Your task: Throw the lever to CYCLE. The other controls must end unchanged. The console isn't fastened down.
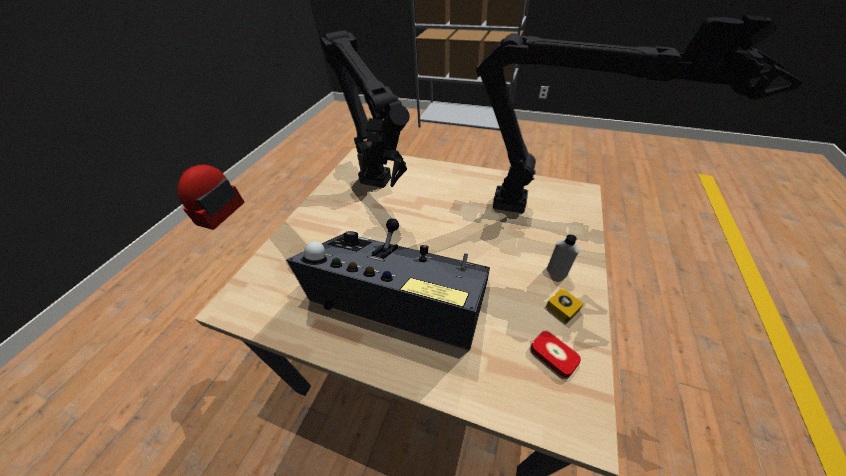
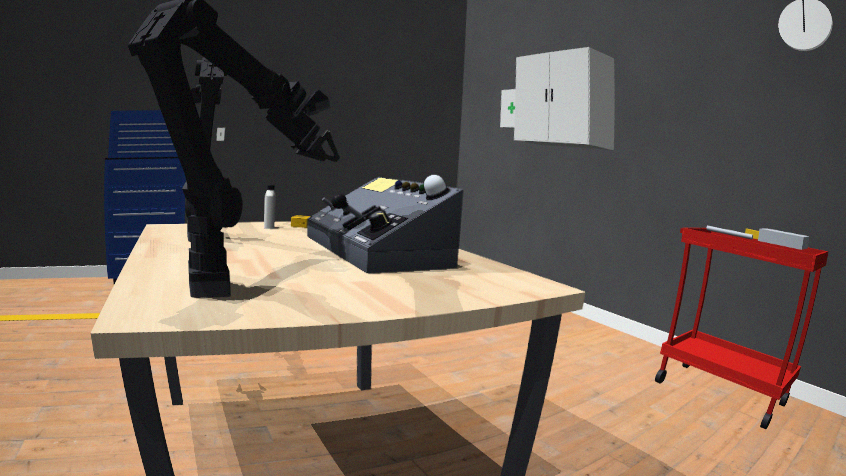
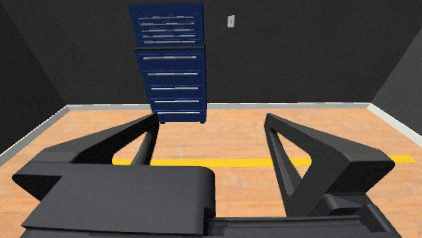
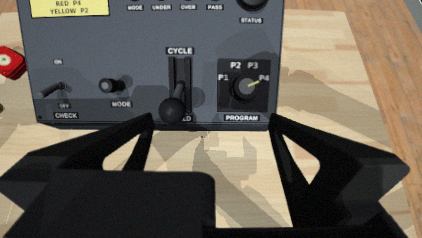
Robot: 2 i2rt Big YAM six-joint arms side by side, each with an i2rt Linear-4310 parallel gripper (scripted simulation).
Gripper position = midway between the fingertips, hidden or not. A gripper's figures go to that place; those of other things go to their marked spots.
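Labels:
Right gripper (image 1: pixel 376 184), mine: 0.94 m from the lens. Grey bottle (image 1: pixel 565 252): 0.97 m from the lens. Yellow box (image 1: pixel 564 305): 0.95 m from the lens.

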